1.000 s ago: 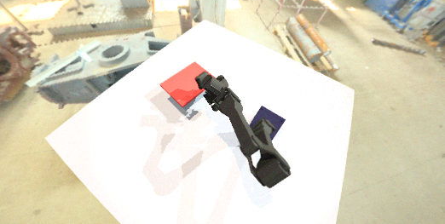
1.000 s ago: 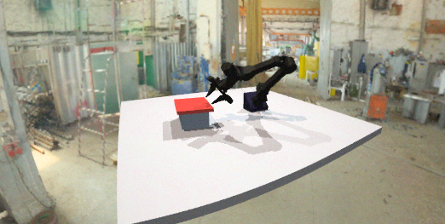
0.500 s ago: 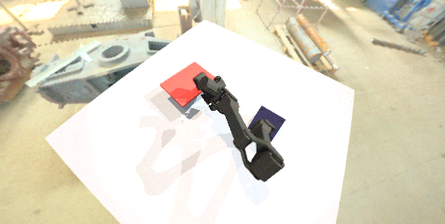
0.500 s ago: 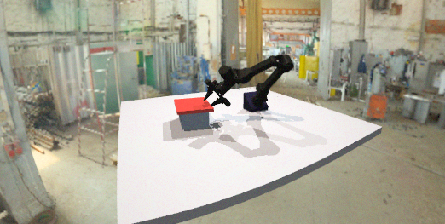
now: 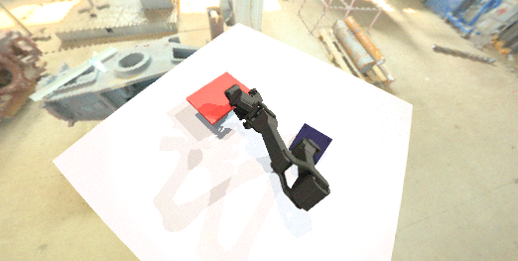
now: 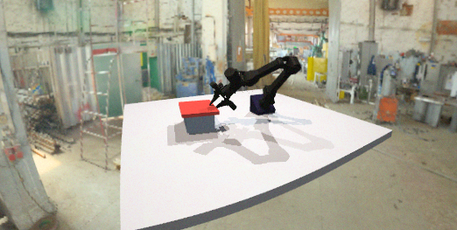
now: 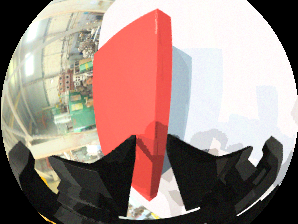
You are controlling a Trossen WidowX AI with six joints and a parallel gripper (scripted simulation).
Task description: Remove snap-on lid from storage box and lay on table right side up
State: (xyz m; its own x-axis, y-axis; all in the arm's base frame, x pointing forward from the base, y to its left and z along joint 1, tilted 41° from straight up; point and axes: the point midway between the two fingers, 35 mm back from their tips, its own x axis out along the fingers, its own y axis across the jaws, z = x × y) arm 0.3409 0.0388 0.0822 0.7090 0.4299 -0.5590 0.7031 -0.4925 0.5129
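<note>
The lid is 80 mm ahead of my gripper tip, 10 mm to the right of it and 10 mm above it. Also, from my gripper tip: storage box 80 mm ahead, 10 mm to the right, 40 mm below.
</note>
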